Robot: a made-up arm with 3 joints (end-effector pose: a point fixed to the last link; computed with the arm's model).
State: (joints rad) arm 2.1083 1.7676 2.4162
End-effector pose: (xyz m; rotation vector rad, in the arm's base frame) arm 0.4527 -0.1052 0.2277 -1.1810 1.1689 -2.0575
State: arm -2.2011 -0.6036 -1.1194
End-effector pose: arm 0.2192 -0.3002 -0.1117 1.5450 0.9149 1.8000
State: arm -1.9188 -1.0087 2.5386
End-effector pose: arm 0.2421 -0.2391 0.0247 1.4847 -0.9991 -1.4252
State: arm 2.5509 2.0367 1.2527
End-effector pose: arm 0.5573 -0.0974 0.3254 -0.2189 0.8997 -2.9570
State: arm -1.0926 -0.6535 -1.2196
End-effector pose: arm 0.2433 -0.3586 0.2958 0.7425 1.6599 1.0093
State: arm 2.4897 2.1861 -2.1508
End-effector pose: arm 0.3983 -0.0758 0.2758 -2.4894 -0.0148 0.0439
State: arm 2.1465 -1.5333 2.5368
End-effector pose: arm 0.3491 0.2713 -0.0105 -1.9325 -0.5758 1.0601
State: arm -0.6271 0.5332 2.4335
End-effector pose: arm 0.1938 0.0132 0.0779 0.0804 -2.8292 -0.9173
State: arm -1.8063 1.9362 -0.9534
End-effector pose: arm 0.3489 0.2664 0.1762 1.6417 -0.6927 -0.8786
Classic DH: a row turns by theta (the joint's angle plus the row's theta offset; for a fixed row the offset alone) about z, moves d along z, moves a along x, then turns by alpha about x. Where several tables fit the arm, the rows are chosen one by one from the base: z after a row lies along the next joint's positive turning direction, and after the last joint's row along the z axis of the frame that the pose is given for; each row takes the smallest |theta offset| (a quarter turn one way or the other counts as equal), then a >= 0, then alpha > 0; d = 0 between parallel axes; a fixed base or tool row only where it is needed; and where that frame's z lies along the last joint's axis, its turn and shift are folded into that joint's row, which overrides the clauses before.
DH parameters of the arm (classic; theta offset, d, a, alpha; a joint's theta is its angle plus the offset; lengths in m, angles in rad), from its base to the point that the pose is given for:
base (fixed): -1.5708 0.137 0 1.5708
joint 1: 1.5708 -0.379 0.086 1.5708
joint 2: 1.3714 0 0.2928 0
joint 3: 0.1994 0.024 0.098 1.5708
tool (fixed): 3.1416 0.029 0 0

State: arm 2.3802 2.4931 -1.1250
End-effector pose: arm 0.5246 -0.1370 0.3155 -1.9215 -0.6270 1.5668
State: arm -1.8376 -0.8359 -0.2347
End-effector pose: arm 0.2080 -0.4159 -0.0016 1.6378 0.7414 0.9713
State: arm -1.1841 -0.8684 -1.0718
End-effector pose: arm 0.3003 -0.4012 0.2745 0.7733 1.6782 1.1287
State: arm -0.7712 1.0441 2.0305
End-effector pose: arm 0.2804 0.1002 -0.0005 0.0388 -2.8532 -1.1582
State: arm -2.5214 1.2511 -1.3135
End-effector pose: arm 0.1377 0.0969 0.2314 2.5204 0.0252 0.0787
